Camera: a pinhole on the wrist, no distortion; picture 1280 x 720 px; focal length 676.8 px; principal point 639.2 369.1 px. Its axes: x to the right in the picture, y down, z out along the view. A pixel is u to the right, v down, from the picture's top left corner.
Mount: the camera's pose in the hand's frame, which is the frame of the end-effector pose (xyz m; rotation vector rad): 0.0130 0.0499 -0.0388 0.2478 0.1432 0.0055
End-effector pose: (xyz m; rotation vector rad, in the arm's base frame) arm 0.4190 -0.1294 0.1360 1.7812 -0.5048 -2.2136
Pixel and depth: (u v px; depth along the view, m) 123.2 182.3 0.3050
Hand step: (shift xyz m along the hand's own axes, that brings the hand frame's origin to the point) -0.1749 -0.1115 0.2659
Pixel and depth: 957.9 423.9 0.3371
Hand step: 0.2183 -0.0022 0.2690
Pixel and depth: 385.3 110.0 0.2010
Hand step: -0.0340 -0.0755 0.1458
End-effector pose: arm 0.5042 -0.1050 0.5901 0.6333 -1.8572 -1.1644
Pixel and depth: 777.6 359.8 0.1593
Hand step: 0.0678 0.0097 0.1089
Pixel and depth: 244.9 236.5 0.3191
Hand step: -0.1265 -0.0929 0.2781
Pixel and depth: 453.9 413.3 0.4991
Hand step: -0.0510 -0.0434 0.4672
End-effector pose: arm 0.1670 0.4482 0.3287 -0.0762 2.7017 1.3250
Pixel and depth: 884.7 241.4 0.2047
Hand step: 0.1151 -0.0358 0.1377
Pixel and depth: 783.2 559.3 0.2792
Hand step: 0.1124 0.0592 0.2399
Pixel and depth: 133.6 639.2 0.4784
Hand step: -0.2705 0.1100 0.5171
